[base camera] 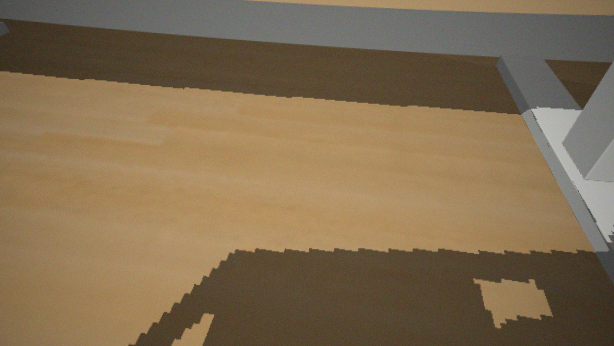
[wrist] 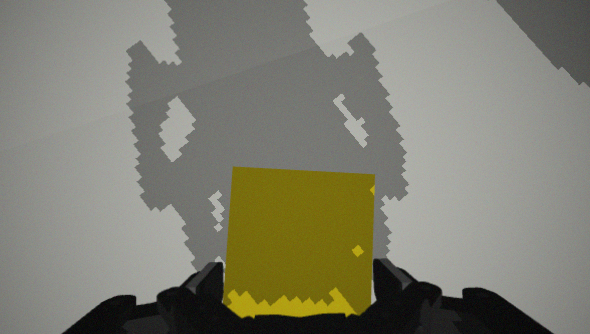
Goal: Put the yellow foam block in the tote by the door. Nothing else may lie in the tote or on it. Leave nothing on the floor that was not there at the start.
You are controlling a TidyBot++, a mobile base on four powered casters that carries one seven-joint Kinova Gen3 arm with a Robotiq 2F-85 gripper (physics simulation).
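Places are measured from the arm's base along level axes (x down, y back, z left), in metres.
Pixels of known places: gripper, fingertip midpoint: [wrist: 298, 277].
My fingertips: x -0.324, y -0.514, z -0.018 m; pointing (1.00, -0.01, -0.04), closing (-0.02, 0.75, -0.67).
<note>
For each thing: its top centre in the pictures, then the offset to it from my fingertips. "pt": a spot on its surface instead. Level surfaces: height alone.
- yellow foam block, top centre: [wrist: 298, 280] dx -0.044, dy -0.010, dz -0.009 m
- light grey surface, surface height: dx +0.001 m
- wooden floor, surface height: dx +0.721 m
- white slab, surface height: dx +0.696 m
- grey upright piece, surface spot: [base camera: 595, 120] pt dx +0.634, dy +0.018, dz -0.346 m
The yellow foam block [wrist: 300, 215] shows in the lower middle of the wrist view, on a light grey surface [wrist: 475, 175]. Most of its face is in shadow, with a bright yellow strip along the bottom. My gripper [wrist: 298, 277] is open. Its black fingertips stand one on each side of the block, close to its left and right edges. Whether either finger touches the block I cannot tell. The near end of the block is hidden behind the gripper. The tote and the door do not show in either view.
In the base camera view a long grey beam [base camera: 300, 30] crosses the top, above the wooden floor [base camera: 300, 175]. At the right a grey and white slab [base camera: 550, 125] carries a grey upright piece [base camera: 595, 120]. Dark shadows lie across the floor.
</note>
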